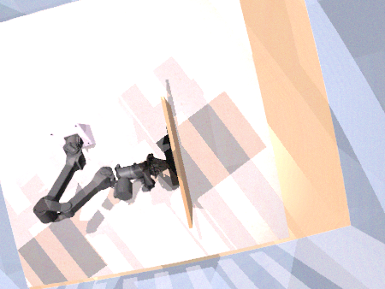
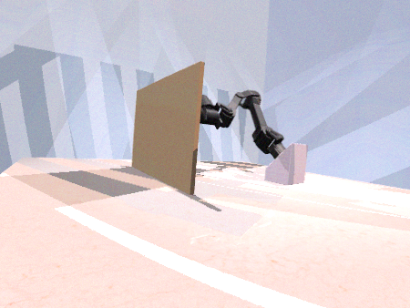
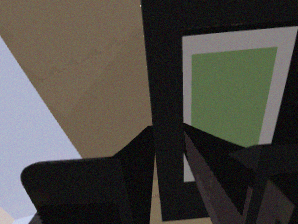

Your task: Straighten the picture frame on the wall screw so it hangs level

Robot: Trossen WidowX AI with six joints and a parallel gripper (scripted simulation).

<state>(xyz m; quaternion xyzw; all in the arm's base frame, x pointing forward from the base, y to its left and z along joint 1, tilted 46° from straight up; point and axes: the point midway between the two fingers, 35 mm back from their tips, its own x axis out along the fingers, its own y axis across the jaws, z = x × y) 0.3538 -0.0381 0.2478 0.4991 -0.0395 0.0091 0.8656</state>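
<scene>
Right now the picture frame is 5 cm below my gripper tip, 1 cm to the left of it and 1 cm ahead of it. Round my gripper tip: tan wall panel (6 cm below, 2 cm ahead, 1 cm to the left).
</scene>
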